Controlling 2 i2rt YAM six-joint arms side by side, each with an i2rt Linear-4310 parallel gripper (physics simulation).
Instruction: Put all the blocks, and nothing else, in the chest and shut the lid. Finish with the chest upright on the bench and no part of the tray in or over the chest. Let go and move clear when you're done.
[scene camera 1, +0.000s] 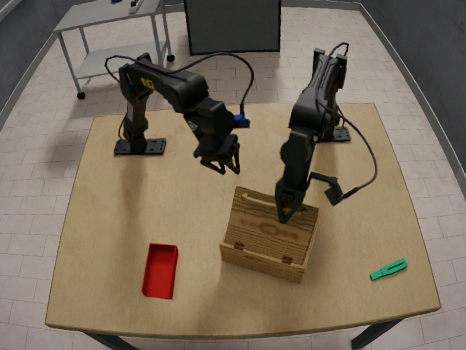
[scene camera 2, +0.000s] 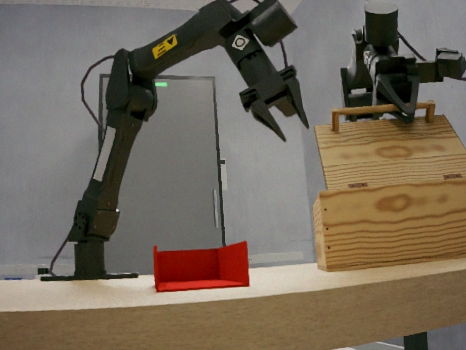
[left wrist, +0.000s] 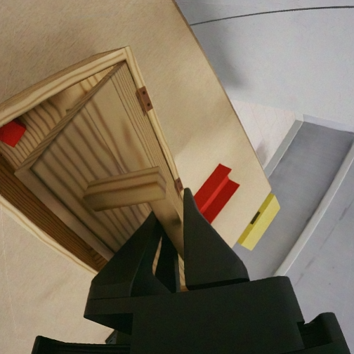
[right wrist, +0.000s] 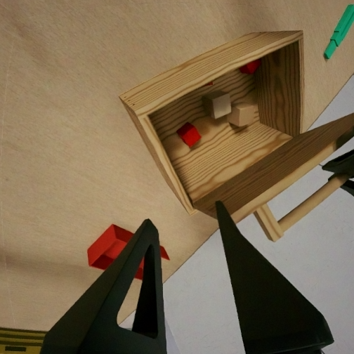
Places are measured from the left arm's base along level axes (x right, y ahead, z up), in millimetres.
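Where they show: left gripper, fingertip midpoint: (scene camera 1: 282, 222) (scene camera 2: 409, 117); right gripper, fingertip midpoint: (scene camera 1: 231, 173) (scene camera 2: 297, 134); left arm's base, link origin: (scene camera 1: 324, 135); right arm's base, link origin: (scene camera 1: 139, 147) (scene camera 2: 90, 279).
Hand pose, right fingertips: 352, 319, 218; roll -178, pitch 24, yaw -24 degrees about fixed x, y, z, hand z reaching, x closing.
Each offset is from my right fingertips to the centre of the thing, as dx, dy, dz.
The wooden chest @(-96, +107, -100) (scene camera 1: 265, 269) (scene camera 2: 395, 225) (right wrist: 200, 70) stands upright, its lid @(-85, +129, -59) (scene camera 1: 255, 220) (scene camera 2: 390, 170) (left wrist: 100, 130) (right wrist: 280, 175) raised at a slant. In the right wrist view, two red blocks (right wrist: 189, 134) (right wrist: 251, 66), a grey-tan block (right wrist: 216, 104), a beige block (right wrist: 241, 114) and a red sliver (right wrist: 209, 83) show inside. My left gripper (scene camera 1: 283, 219) (scene camera 2: 409, 119) is shut at the lid's handle @(-91, +117, +10) (scene camera 1: 257, 200) (scene camera 2: 370, 109) (left wrist: 125, 189), nothing held. My right gripper (scene camera 1: 230, 172) (scene camera 2: 296, 134) (right wrist: 184, 216) is partly open and empty, above the bench, clear of the chest.
The red tray @(+222, +172, -198) (scene camera 1: 175, 270) (scene camera 2: 233, 265) (left wrist: 215, 192) (right wrist: 105, 245) lies on the bench, left of the chest in scene camera 1. A green clip-like object @(-444, +242, -212) (scene camera 1: 389, 269) (right wrist: 342, 30) lies to the chest's right there. A grey cart (scene camera 1: 100, 19) stands behind the bench.
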